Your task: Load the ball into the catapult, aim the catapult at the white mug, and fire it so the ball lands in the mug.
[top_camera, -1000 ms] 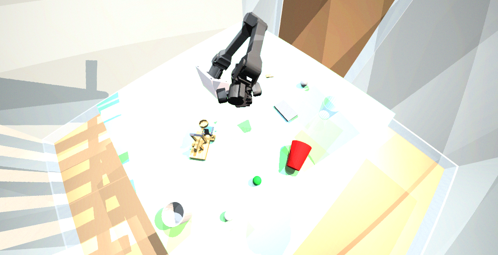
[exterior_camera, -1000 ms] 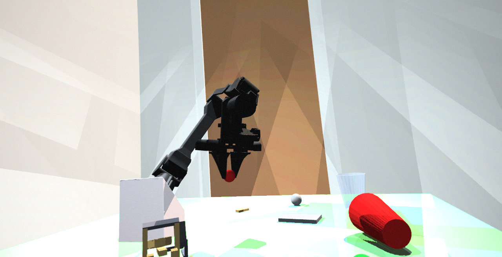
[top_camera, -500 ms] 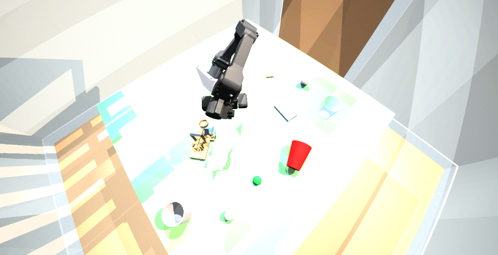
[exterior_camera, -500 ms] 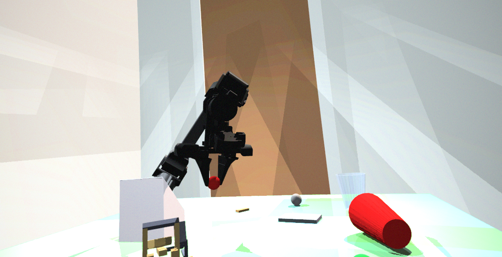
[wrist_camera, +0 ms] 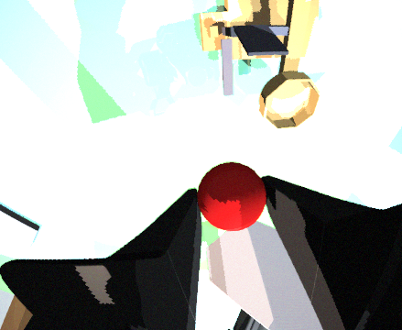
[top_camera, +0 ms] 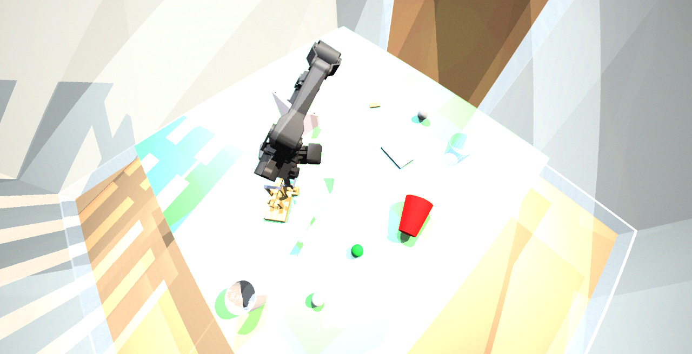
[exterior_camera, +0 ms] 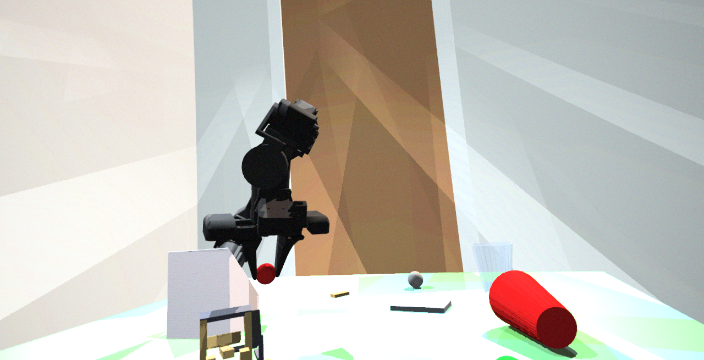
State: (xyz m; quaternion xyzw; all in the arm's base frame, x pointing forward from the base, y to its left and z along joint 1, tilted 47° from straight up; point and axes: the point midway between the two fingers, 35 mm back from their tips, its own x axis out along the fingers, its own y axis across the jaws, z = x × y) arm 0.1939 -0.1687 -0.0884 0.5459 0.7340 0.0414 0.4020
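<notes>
The wooden catapult lies 9 cm to the right of my gripper tip and 7 cm below it. Also, from my gripper tip: flat plate 32 cm to the left, 22 cm ahead, 12 cm below; then green ball 34 cm ahead, 11 cm below, 7 cm to the right; then red ball 1 cm above.
</notes>
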